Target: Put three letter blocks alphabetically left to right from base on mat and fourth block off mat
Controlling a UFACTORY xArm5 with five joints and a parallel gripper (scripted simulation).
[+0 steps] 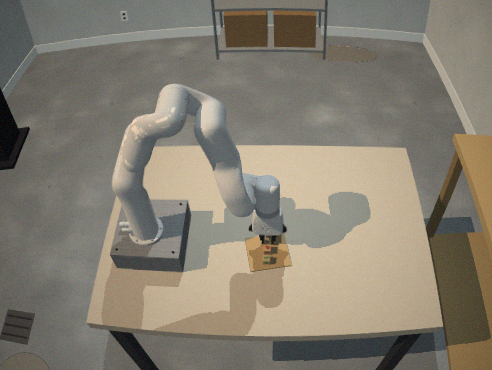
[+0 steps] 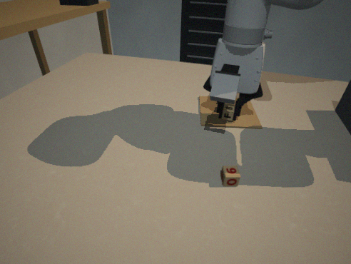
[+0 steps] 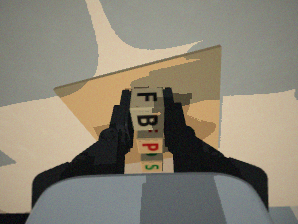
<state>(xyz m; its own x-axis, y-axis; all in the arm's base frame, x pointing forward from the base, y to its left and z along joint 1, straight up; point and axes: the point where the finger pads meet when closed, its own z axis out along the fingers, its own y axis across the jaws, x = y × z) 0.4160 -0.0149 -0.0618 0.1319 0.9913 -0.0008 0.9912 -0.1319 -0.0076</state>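
My gripper is now 4 cm to the left of the tan mat and 3 cm above it. The rest, counted from my hand: green-marked block: 1 cm behind, 8 cm to the right, 1 cm below; then red-marked block: 19 cm to the left, 2 cm below.
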